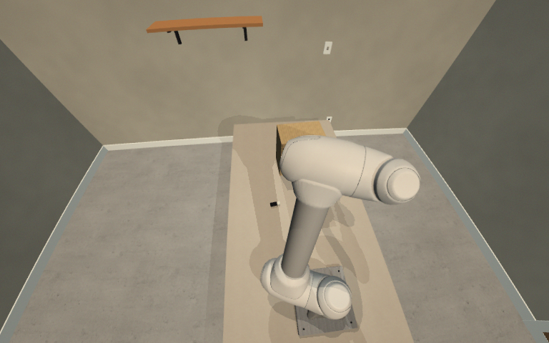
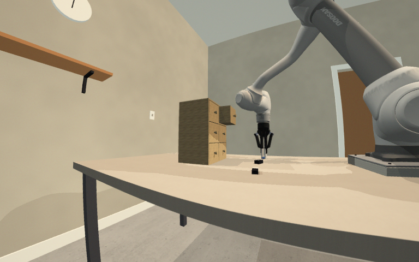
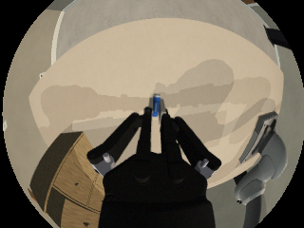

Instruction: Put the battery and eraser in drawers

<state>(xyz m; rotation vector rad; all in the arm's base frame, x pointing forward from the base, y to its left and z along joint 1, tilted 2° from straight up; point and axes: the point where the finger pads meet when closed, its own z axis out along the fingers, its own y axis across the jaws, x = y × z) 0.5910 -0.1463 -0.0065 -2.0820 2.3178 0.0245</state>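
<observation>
Right now my hand is 2 cm past the black block, 19 cm to the right of it and 3 cm above it. Also, from my hand: blue piece (3 cm below).
</observation>
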